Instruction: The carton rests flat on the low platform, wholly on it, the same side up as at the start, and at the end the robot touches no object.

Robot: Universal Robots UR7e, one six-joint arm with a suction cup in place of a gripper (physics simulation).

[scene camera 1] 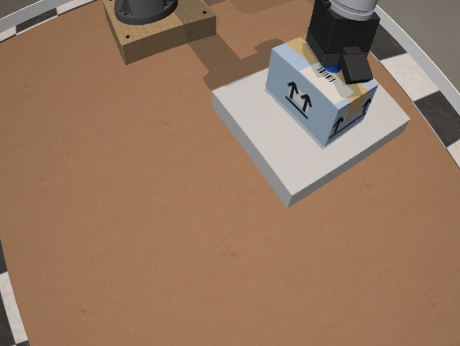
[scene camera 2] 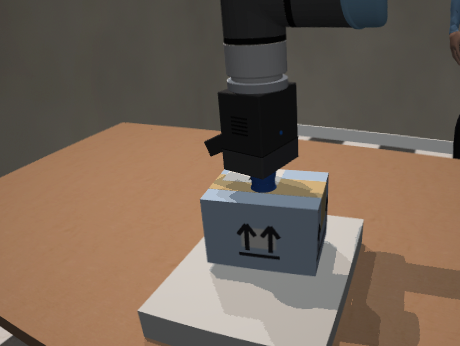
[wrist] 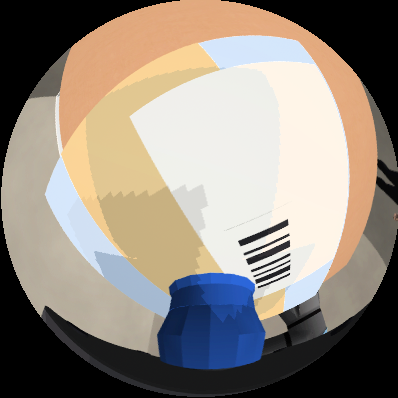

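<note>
The carton is light blue with tan tape, a white barcode label on top and black arrows pointing up on its sides. It is upright and level over the back part of the low white platform, with its outline inside the platform's edges. Its underside is at or very close to the platform's top; I cannot tell whether they touch. My gripper, a blue suction cup, is pressed on the carton's top and attached to it. The cup hides the contact spot.
The robot's wooden base block stands at the top left in scene camera 1. The platform lies on the brown table. Shadows of the arm fall beside the platform. Part of a person shows at the right edge in scene camera 2.
</note>
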